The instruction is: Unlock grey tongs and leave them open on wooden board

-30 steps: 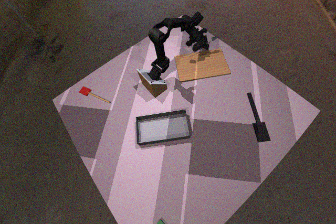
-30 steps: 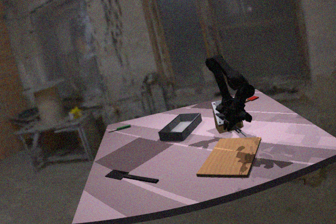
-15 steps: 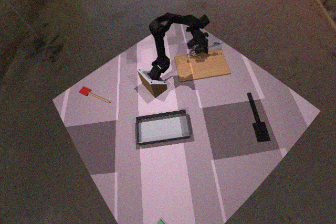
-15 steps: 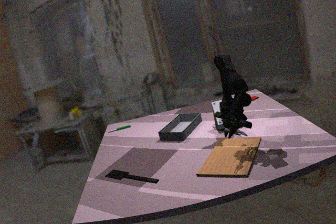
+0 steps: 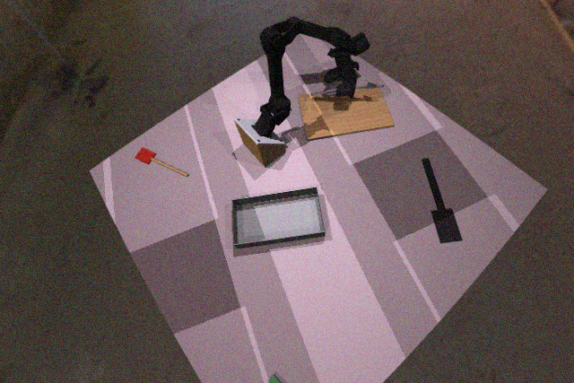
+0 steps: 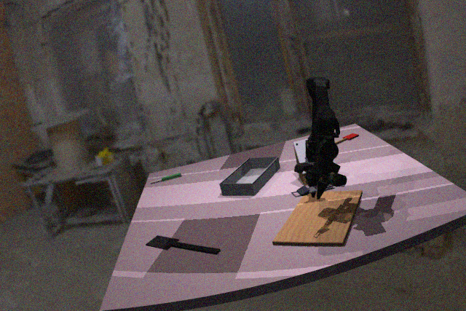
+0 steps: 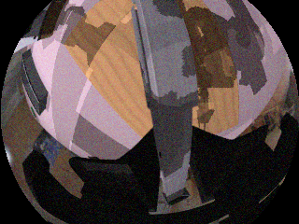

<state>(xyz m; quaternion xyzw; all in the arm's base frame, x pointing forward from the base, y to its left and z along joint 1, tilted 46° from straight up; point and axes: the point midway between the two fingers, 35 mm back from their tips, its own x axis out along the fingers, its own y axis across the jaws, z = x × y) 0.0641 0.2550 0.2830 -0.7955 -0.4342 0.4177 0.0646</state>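
My gripper tip is now 2 cm past the wooden board, 2 cm to the left of it and 9 cm above it. Round my gripper tip: black spatula (51 cm ahead, 3 cm to the right, 9 cm below); then roasting tin (21 cm ahead, 52 cm to the right, 6 cm below); then red spatula (31 cm behind, 79 cm to the right, 9 cm below).
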